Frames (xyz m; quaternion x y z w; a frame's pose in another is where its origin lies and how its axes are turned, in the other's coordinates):
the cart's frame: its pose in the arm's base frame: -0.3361 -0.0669 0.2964 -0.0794 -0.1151 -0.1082 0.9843
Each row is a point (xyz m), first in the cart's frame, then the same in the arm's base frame.
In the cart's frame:
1: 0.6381 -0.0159 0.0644
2: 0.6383 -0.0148 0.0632
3: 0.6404 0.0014 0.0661
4: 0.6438 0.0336 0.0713
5: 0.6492 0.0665 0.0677
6: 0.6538 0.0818 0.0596
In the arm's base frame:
1: 0.2530 -0.1948 0.5159
2: 0.2537 -0.1940 0.5147
3: 0.2588 -0.1783 0.5158
4: 0.2684 -0.1469 0.5174
5: 0.2819 -0.1169 0.5110
6: 0.2915 -0.1045 0.5023

